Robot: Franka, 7 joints.
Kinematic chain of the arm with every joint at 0, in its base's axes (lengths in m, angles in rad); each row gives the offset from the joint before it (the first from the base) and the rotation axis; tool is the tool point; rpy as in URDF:
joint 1: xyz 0 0 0.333 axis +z
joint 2: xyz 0 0 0 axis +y
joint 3: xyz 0 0 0.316 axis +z
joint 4: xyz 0.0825 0 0 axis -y
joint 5: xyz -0.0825 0 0.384 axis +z
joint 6: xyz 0 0 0 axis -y
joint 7: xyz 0.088 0 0 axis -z
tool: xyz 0 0 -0.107 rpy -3.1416 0 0
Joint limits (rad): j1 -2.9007..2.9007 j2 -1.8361..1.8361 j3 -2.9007..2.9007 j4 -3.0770..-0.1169 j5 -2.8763..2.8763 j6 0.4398..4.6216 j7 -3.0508..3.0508
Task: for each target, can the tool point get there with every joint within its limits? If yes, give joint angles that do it. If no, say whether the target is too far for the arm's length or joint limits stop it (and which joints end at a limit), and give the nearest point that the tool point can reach.
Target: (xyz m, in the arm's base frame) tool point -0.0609 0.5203 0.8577
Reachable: yes | joints -1.6366 -1.0884 0.1942 -0.5661 1.4152 3.9901 -0.5141
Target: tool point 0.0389 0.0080 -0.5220
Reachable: no: joint limits stop it (at a limit: joint 2) | nearest point 0.1048 0.0216 -0.3307 | short by 0.203 m
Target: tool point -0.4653 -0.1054 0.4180
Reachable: yes | joints -1.8897 0.0434 -1.1552 -2.5708 -0.4212 3.9393 0.7370
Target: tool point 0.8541 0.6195 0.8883
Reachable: no: too far | nearest point 0.6145 0.4457 0.7325 | short by 0.334 m
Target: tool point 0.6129 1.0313 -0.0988
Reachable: no: too far | nearest point 0.4124 0.6939 0.0425 | short by 0.417 m
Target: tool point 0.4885 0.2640 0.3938
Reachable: yes | joints -0.6923 0.5718 1.3860 -1.8721 -0.4395 1.5970 -0.3671
